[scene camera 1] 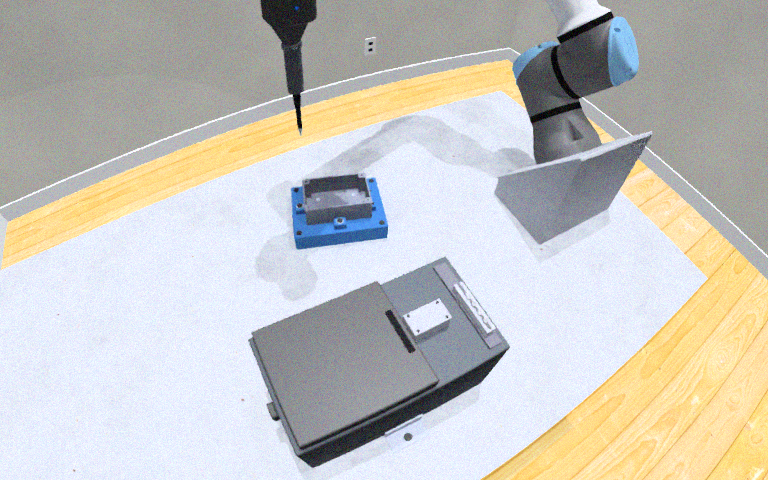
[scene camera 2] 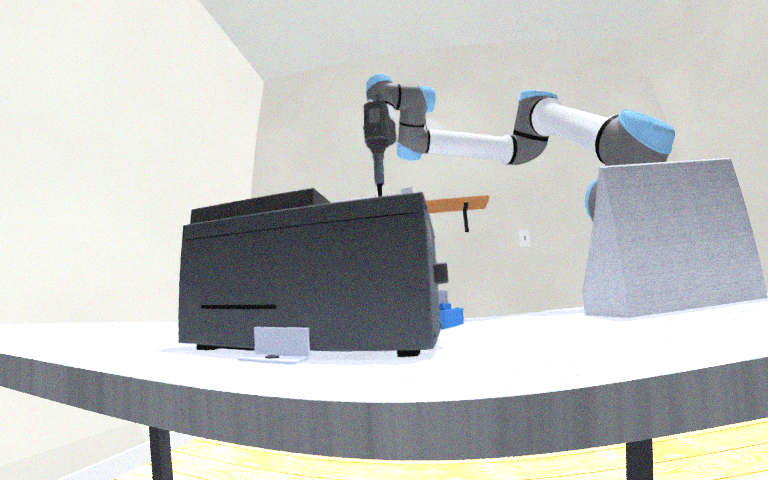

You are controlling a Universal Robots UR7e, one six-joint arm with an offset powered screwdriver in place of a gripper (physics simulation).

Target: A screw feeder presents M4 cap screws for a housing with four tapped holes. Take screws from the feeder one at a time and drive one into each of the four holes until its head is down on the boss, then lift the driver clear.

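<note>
My screwdriver (scene camera 1: 300,133) (scene camera 2: 380,191) points down, raised above the table on the housing's side of the feeder. A small pale end shows on its dark bit in scene camera 1, too small to tell whether it is a screw; in scene camera 2 the feeder hides the tip. The grey open-topped housing (scene camera 1: 338,212) (scene camera 2: 443,296) sits in a blue fixture (scene camera 1: 339,233) (scene camera 2: 451,318), below and apart from the bit. Its corner bosses show, but any screw heads are too small to make out. The dark screw feeder (scene camera 1: 339,362) (scene camera 2: 305,271) stands nearer scene camera 1, with a pale slotted strip (scene camera 1: 474,308) at its right end.
A grey slanted panel (scene camera 1: 572,198) (scene camera 2: 685,237) stands by the robot's base. A small white block (scene camera 1: 427,317) sits on top of the feeder. A thin angled bracket (scene camera 1: 396,435) (scene camera 2: 281,340) stands at the feeder's side. An orange board (scene camera 2: 458,203) shows behind the feeder.
</note>
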